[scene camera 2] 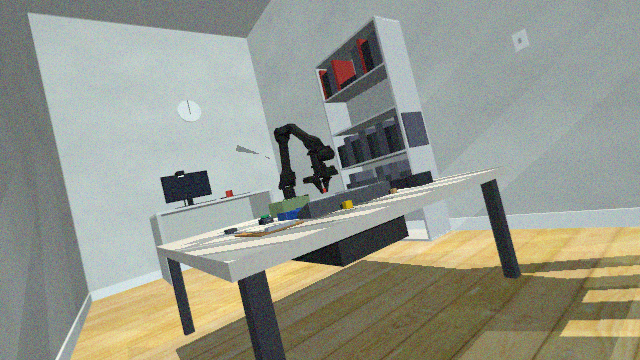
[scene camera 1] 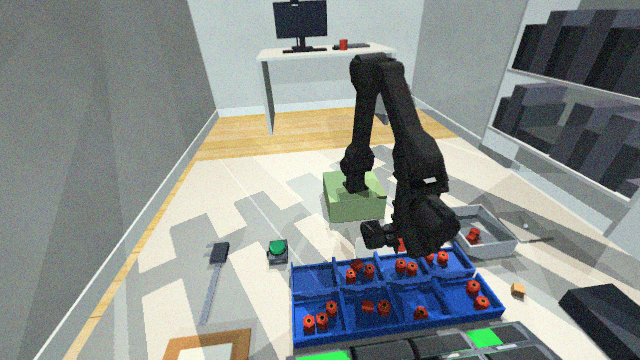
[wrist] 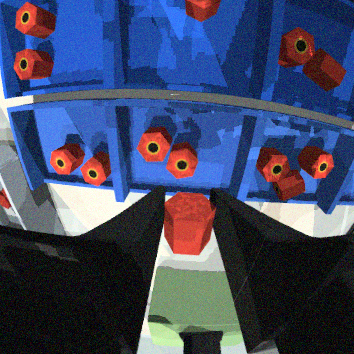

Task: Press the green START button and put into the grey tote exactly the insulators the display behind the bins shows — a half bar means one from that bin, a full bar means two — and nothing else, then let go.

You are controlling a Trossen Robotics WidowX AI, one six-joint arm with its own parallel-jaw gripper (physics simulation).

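Places are measured from the arm's base along level axes (x ahead, y left, z up), in metres.
Where they show: gripper, between the fingertips: [scene camera 2: 324, 192] [scene camera 1: 401, 251] [wrist: 187, 194]; arm's base, origin of its link: [scene camera 2: 290, 198] [scene camera 1: 355, 186] [wrist: 201, 335].
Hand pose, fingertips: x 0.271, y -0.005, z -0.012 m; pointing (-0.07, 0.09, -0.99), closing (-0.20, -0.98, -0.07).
Observation:
Each offset is from my fingertips to the centre of the thing. "spot": to the spot under its first point.
My gripper [wrist: 187, 194] is shut on a red insulator @[0.013 m up, 0.009 m back, 0.001 m left] [scene camera 1: 401, 245] [scene camera 2: 324, 190] [wrist: 189, 225], held above the bins' robot-side edge. The blue bins @[spot: 0.053 m down, 0.130 m ahead, 0.080 m right] [scene camera 1: 400, 328] hold red insulators; the robot-side row shows three, two and two in three compartments in the wrist view, and its left compartment in scene camera 1 is empty. The grey tote @[0.045 m down, 0.027 m back, 0.253 m left] [scene camera 1: 492, 249], at the right, has a red insulator @[0.054 m down, 0.009 m back, 0.231 m left] [scene camera 1: 473, 235] inside. The green button @[0.051 m down, 0.155 m back, 0.274 m right] [scene camera 1: 277, 247] stands left of the bins. The display @[spot: 0.025 m down, 0.164 m ahead, 0.142 m right] [scene camera 1: 382, 351], partly cut off, shows green bars @[spot: 0.027 m down, 0.138 m ahead, 0.240 m right] [scene camera 1: 325, 356] @[0.047 m down, 0.210 m ahead, 0.072 m left] [scene camera 1: 484, 338]; full bar lengths cannot be read.
A tool with a dark head @[spot: 0.053 m down, 0.204 m back, 0.427 m right] [scene camera 1: 219, 252] lies at the left, near a wooden frame @[spot: 0.066 m down, 0.015 m ahead, 0.452 m right] [scene camera 1: 207, 339]. An orange cube @[0.062 m down, 0.143 m ahead, 0.216 m left] [scene camera 1: 518, 290] lies right of the bins, near a black box @[0.044 m down, 0.299 m ahead, 0.303 m left] [scene camera 1: 600, 310]. A yellow cube @[0.058 m down, 0.284 m ahead, 0.204 m right] [scene camera 2: 347, 204] stands by the display's back. The arm's green base block [scene camera 1: 355, 207] stands behind the bins.

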